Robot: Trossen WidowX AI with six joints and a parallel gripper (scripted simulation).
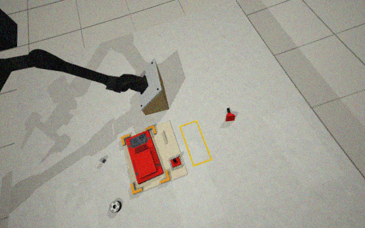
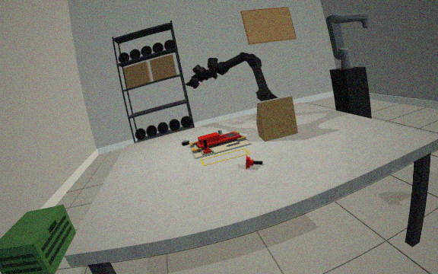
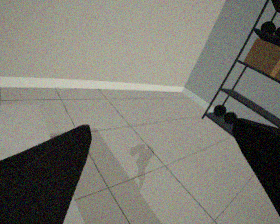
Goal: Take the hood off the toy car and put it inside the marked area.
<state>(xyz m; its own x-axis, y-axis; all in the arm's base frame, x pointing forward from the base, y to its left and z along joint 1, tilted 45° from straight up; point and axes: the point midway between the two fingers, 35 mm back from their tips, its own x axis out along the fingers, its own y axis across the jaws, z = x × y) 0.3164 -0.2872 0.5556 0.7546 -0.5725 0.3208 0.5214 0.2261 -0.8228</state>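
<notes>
Now: the red hood 530 mm to the left of my gripper tip and 270 mm below it.
</notes>
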